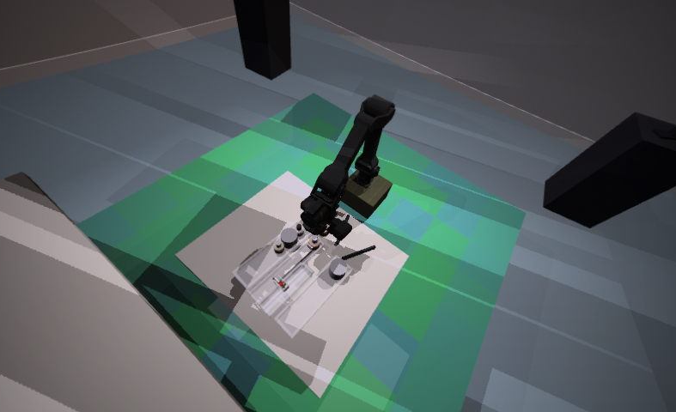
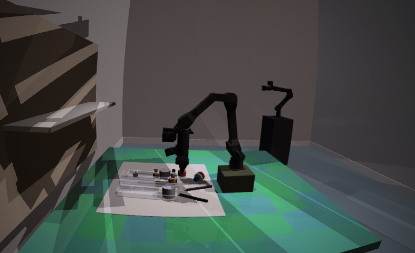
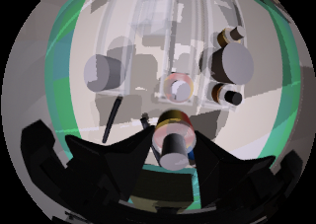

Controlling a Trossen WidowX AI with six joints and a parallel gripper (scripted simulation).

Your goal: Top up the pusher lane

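Now: the clear sprung lane 200 mm ahead of my gripper tip, 10 mm to the right of it and 60 mm below it. The rest, counted from my gripper tip: red mark (230 mm ahead, 10 mm to the right, 10 mm below).
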